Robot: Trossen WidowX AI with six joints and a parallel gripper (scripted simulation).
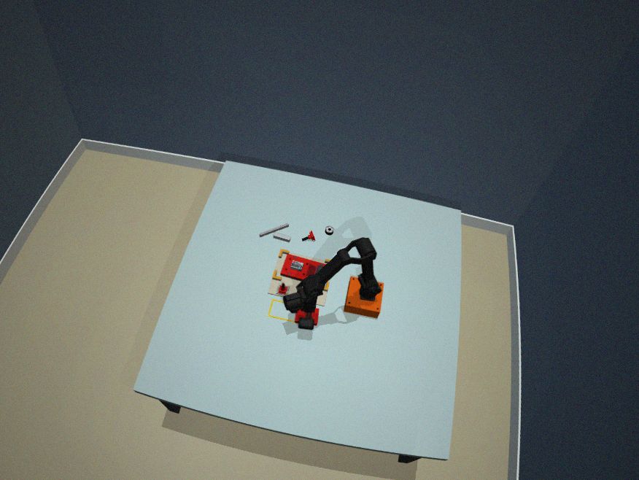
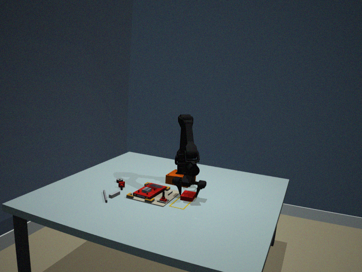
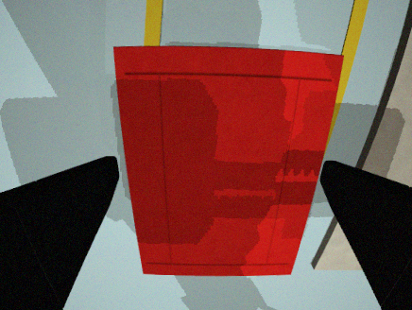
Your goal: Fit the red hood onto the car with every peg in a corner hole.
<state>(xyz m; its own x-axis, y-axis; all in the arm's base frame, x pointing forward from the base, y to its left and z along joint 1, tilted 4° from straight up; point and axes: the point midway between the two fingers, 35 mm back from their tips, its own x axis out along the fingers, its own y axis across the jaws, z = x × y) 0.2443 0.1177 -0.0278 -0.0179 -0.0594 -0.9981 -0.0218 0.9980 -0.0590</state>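
Right now my gripper tip is 22 cm to the left of the grey engine block, 7 cm short of it and 1 cm below it. Round my gripper tip: red hood (1 cm above); thin rod (42 cm to the right, 21 cm ahead); beige jig plate (20 cm to the right, 5 cm ahead).
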